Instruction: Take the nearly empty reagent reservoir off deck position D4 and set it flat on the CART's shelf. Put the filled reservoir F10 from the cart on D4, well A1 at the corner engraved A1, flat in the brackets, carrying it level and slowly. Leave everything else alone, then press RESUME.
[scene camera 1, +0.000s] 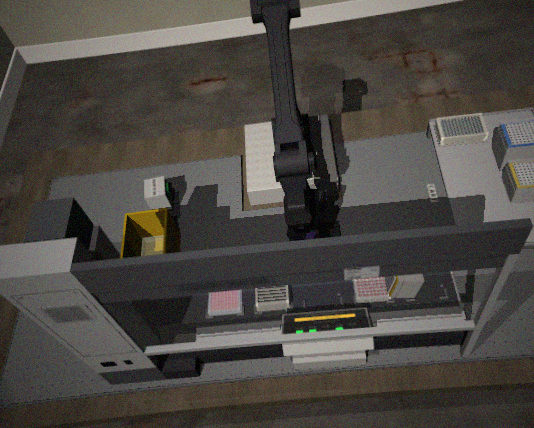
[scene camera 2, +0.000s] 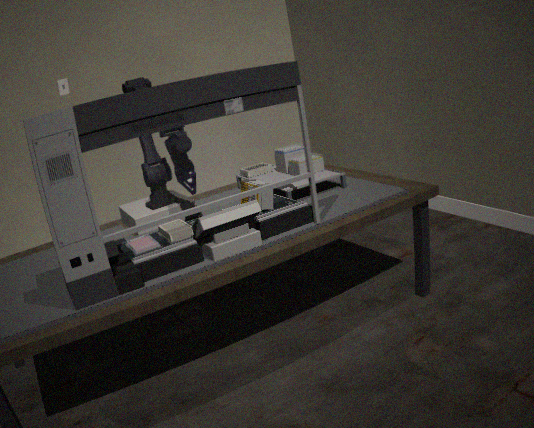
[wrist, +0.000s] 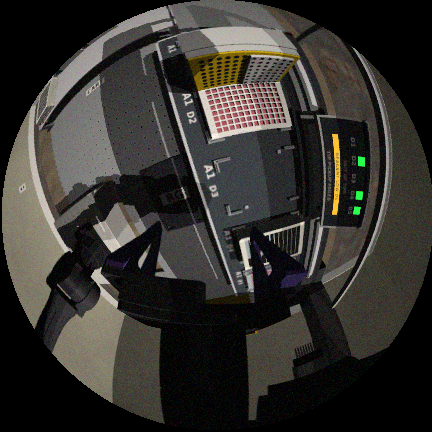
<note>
My gripper (scene camera 1: 315, 230) is open, holding nothing. Also in view: a ribbed reservoir (wrist: 286, 232). I also see a dark gantry beam (scene camera 2: 110, 111) and a cart shelf (scene camera 1: 476, 193).
My gripper also shows in the wrist view (wrist: 205, 227). The cart shelf shows as well in the wrist view (wrist: 78, 75).
</note>
